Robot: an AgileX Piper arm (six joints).
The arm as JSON. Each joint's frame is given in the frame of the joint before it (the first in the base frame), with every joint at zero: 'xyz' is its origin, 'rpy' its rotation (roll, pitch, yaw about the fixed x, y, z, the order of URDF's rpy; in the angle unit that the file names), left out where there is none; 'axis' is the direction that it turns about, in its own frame. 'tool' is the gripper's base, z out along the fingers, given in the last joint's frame.
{
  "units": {
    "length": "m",
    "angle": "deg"
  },
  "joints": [
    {
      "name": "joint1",
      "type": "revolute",
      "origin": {
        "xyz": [
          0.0,
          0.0,
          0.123
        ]
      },
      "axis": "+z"
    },
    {
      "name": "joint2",
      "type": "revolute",
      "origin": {
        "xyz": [
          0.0,
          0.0,
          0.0
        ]
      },
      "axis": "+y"
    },
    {
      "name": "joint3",
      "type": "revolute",
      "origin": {
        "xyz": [
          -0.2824,
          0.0,
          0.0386
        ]
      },
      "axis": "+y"
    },
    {
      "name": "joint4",
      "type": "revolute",
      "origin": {
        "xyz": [
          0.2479,
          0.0,
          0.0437
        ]
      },
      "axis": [
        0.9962,
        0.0,
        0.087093
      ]
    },
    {
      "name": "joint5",
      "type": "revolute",
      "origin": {
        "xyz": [
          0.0,
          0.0,
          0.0
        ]
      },
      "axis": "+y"
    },
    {
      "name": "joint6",
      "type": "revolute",
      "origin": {
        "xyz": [
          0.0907,
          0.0,
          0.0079
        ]
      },
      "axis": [
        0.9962,
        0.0,
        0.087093
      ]
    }
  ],
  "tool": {
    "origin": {
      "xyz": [
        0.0,
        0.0,
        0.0
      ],
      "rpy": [
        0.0,
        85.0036,
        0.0
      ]
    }
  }
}
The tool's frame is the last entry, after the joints.
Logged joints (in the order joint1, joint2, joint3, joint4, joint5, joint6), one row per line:
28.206, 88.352, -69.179, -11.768, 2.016, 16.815
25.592, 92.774, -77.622, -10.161, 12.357, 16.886
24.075, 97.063, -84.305, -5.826, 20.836, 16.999
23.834, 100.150, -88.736, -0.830, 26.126, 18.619
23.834, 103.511, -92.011, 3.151, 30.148, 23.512
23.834, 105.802, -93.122, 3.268, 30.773, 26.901
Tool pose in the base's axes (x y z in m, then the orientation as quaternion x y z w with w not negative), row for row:
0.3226, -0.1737, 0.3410, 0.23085, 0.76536, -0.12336, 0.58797
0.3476, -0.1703, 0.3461, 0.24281, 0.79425, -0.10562, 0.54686
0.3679, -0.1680, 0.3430, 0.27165, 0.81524, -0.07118, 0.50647
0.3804, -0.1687, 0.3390, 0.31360, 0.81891, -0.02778, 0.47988
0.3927, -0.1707, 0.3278, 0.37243, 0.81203, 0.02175, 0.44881
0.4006, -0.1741, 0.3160, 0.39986, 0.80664, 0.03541, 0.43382
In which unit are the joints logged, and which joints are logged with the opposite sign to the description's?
The joints are logged in degrees. Opposite sign: joint1.
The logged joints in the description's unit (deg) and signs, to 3 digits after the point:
-28.206, 88.352, -69.179, -11.768, 2.016, 16.815
-25.592, 92.774, -77.622, -10.161, 12.357, 16.886
-24.075, 97.063, -84.305, -5.826, 20.836, 16.999
-23.834, 100.150, -88.736, -0.830, 26.126, 18.619
-23.834, 103.511, -92.011, 3.151, 30.148, 23.512
-23.834, 105.802, -93.122, 3.268, 30.773, 26.901

